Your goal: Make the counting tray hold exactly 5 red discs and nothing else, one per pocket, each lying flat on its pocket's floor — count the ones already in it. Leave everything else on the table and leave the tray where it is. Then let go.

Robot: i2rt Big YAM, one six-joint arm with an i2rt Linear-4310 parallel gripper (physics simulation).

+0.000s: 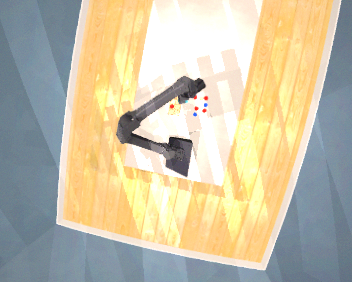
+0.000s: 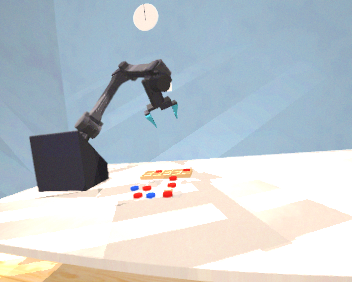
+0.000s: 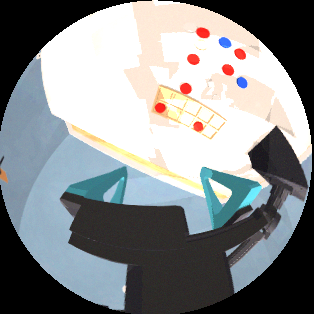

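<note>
The tan counting tray (image 2: 150,176) (image 3: 156,98) has two rows of pockets. One red disc (image 2: 186,170) (image 3: 160,108) is in an end pocket, and another red disc (image 2: 158,171) (image 3: 198,126) is further along the same row. A loose red disc (image 2: 173,178) (image 3: 186,88) lies just outside the tray's long side. Further red discs lie beyond: one (image 2: 172,185) (image 3: 193,59), one (image 2: 167,194) (image 3: 202,33), one (image 2: 146,188) (image 3: 228,69) and one (image 2: 137,195) (image 3: 240,54). My gripper (image 2: 166,123) (image 3: 164,170) is open and empty, high above the table.
Two blue discs lie among the loose reds, one (image 2: 134,188) (image 3: 242,82) and another (image 2: 150,195) (image 3: 225,42). Faint pale pieces, hard to make out, lie near them, including one (image 3: 201,47). The arm's dark base (image 1: 179,156) (image 2: 60,162) stands on the table.
</note>
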